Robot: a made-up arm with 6 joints. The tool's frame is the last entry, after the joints.
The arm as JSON. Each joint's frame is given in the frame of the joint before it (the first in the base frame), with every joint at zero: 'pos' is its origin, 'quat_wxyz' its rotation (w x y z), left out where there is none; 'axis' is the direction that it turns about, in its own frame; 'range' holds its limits. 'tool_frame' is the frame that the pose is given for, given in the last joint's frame.
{
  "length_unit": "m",
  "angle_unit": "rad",
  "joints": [
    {
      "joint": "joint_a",
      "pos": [
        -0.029,
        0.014,
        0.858
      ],
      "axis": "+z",
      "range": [
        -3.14,
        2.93
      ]
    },
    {
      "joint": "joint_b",
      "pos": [
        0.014,
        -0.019,
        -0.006
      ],
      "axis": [
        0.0,
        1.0,
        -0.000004
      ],
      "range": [
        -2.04,
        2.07
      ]
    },
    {
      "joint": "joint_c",
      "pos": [
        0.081,
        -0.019,
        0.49
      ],
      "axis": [
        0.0,
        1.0,
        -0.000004
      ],
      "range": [
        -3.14,
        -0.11
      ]
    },
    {
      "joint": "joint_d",
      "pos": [
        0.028,
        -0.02,
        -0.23
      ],
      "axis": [
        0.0,
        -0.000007,
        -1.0
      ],
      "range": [
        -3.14,
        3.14
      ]
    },
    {
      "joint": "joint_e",
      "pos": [
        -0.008,
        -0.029,
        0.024
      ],
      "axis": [
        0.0,
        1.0,
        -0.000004
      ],
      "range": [
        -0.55,
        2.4
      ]
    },
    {
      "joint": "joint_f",
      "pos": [
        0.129,
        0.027,
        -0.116
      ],
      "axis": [
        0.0,
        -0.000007,
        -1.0
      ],
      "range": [
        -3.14,
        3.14
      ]
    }
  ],
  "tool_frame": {
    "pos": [
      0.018,
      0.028,
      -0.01
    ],
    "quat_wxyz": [
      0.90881,
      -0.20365,
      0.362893,
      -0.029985
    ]
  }
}
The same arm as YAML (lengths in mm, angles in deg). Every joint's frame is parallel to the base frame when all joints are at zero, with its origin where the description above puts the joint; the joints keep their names.
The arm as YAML. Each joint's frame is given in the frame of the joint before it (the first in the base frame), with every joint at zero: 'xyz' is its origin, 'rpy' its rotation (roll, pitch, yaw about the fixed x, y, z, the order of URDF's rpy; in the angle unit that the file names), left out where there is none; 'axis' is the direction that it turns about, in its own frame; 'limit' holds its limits. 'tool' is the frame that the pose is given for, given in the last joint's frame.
units:
  length: mm
  angle: deg
joints:
  - name: joint_a
    type: revolute
    origin:
      xyz: [-29.0, 14.0, 858.0]
    axis: "+z"
    limit:
      lower: -179.91
      upper: 167.88
  - name: joint_b
    type: revolute
    origin:
      xyz: [14.0, -19.0, -6.0]
    axis: "+y"
    limit:
      lower: -116.88
      upper: 118.6
  - name: joint_c
    type: revolute
    origin:
      xyz: [81.0, -19.0, 490.0]
    axis: "+y"
    limit:
      lower: -179.91
      upper: -6.3
  - name: joint_d
    type: revolute
    origin:
      xyz: [28.0, -20.0, -230.0]
    axis: "-z"
    limit:
      lower: -179.91
      upper: 179.91
  - name: joint_e
    type: revolute
    origin:
      xyz: [-8.0, -29.0, 24.0]
    axis: "+y"
    limit:
      lower: -31.51
      upper: 137.51
  - name: joint_f
    type: revolute
    origin:
      xyz: [129.0, 27.0, -116.0]
    axis: "-z"
    limit:
      lower: -179.91
      upper: 179.91
tool:
  origin:
    xyz: [18.0, 28.0, -10.0]
    rpy: [-30.95, 40.35, -15.39]

